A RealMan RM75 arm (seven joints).
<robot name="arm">
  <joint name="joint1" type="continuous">
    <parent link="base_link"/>
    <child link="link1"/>
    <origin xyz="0 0 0.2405"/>
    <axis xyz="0 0 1"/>
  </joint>
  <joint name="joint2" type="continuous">
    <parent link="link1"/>
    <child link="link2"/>
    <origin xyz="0 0 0"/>
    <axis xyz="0 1 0"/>
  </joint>
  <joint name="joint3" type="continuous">
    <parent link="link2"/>
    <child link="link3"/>
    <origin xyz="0 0 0.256"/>
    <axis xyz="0 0 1"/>
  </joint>
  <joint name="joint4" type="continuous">
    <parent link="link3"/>
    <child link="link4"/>
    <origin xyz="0 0 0"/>
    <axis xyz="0 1 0"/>
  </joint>
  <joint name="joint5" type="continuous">
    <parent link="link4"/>
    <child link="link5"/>
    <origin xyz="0 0 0.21"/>
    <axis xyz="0 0 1"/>
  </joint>
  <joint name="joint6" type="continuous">
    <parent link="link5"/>
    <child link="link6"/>
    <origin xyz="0 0 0"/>
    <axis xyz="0 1 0"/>
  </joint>
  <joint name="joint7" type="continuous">
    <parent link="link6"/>
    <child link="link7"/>
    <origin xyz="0 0 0.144"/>
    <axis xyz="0 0 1"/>
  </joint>
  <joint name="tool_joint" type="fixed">
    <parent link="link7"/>
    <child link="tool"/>
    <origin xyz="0 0 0"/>
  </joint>
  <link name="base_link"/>
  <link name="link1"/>
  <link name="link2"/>
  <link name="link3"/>
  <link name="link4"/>
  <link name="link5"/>
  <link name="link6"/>
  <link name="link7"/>
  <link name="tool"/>
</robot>
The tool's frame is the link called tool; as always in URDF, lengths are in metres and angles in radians. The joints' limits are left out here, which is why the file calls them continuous.
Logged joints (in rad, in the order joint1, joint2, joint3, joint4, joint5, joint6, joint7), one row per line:
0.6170 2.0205 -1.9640 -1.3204 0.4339 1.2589 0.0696
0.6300 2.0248 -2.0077 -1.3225 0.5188 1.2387 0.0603
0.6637 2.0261 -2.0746 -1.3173 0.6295 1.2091 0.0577
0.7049 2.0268 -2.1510 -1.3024 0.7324 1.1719 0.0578
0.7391 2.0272 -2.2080 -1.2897 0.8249 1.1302 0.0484
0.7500 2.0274 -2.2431 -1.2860 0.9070 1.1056 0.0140
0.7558 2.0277 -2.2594 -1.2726 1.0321 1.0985 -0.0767
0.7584 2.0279 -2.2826 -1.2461 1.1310 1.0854 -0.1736
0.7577 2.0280 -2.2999 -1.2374 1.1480 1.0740 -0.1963
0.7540 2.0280 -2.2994 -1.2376 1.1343 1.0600 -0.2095
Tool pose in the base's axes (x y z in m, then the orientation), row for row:
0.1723 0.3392 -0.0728 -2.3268 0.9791 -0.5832
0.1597 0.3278 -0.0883 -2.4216 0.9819 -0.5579
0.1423 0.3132 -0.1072 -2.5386 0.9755 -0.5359
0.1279 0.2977 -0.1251 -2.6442 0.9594 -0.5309
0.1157 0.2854 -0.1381 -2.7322 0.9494 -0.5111
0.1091 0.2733 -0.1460 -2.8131 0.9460 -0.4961
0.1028 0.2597 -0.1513 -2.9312 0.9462 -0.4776
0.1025 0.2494 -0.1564 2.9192 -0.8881 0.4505
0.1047 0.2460 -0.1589 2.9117 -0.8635 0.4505
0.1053 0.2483 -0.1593 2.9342 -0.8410 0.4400
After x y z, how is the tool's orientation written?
As a rotation vector, in radians.
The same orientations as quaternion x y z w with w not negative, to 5 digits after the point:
-0.86424 0.36366 -0.21662 0.27188
-0.88142 0.35740 -0.20307 0.23265
-0.90024 0.34593 -0.19004 0.18381
-0.91475 0.33190 -0.18366 0.13908
-0.92534 0.32154 -0.17310 0.10199
-0.93282 0.31369 -0.16451 0.06621
-0.94034 0.30354 -0.15322 0.01232
0.94606 -0.28782 0.14600 0.02860
0.94775 -0.28107 0.14664 0.03565
0.95106 -0.27259 0.14262 0.02884

